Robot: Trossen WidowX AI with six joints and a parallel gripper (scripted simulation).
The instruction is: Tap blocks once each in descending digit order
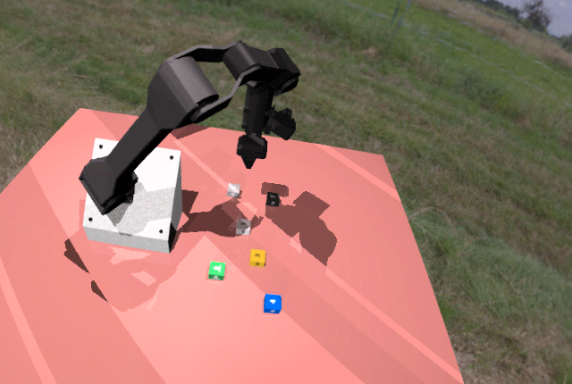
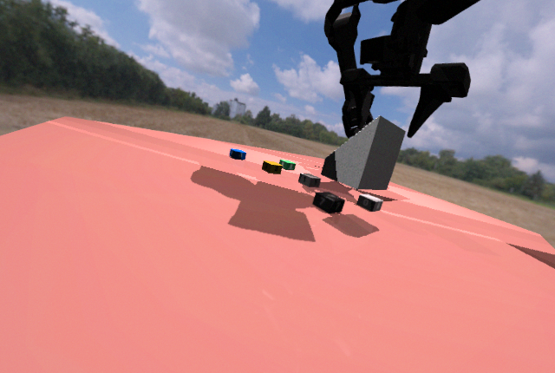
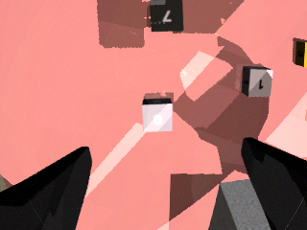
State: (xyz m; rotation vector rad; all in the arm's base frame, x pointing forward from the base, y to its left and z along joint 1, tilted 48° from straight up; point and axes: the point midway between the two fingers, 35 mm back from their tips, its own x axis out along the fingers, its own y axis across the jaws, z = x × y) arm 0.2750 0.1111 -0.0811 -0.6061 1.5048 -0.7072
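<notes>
The black block marked 7 lies 120 mm below my gripper tip, 80 mm ahead of it and 10 mm to the right of it. The rest, counted from my gripper tip: grey block marked 0 (120 mm below, 30 mm behind, 10 mm to the left); then yellow block marked 3 (200 mm to the right, 120 mm below, 40 mm ahead); then white block marked 1 (120 mm to the right, 120 mm below).
</notes>
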